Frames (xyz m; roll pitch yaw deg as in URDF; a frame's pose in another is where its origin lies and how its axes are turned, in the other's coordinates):
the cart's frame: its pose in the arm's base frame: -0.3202 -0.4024 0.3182 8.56 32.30 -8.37
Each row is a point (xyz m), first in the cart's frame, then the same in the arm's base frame.
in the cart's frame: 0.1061 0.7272 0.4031
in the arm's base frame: 0.1324 0.1972 0.6899
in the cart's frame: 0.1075 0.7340 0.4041
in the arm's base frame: 0.1356 0.2034 0.6909
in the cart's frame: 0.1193 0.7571 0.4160
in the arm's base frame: 0.1566 0.2216 0.6974
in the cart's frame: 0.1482 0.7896 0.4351
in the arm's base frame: 0.1976 0.2452 0.7020
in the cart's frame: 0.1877 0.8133 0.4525
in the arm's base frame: 0.2446 0.2593 0.6984
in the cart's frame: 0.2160 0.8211 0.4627
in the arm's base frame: 0.2751 0.2611 0.6928
